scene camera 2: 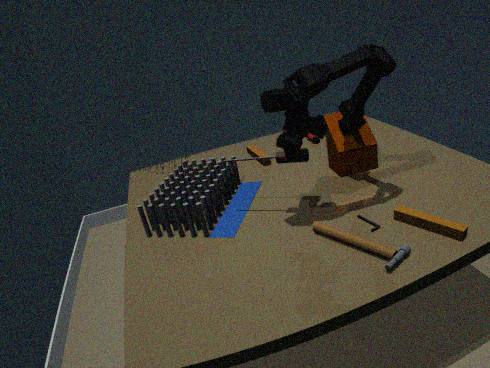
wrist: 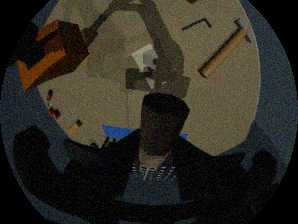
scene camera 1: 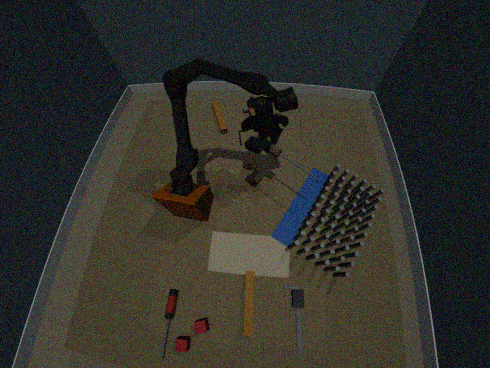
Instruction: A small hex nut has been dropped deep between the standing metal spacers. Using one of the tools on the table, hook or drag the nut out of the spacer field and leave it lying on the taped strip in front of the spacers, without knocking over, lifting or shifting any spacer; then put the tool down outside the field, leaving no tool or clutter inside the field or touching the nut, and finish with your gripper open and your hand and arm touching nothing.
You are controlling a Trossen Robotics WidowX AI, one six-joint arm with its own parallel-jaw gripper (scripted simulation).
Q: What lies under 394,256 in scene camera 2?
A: A hammer.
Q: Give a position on a hammer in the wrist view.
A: At 225,51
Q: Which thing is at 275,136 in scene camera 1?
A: My gripper.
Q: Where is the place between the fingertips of my gripper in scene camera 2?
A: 291,159
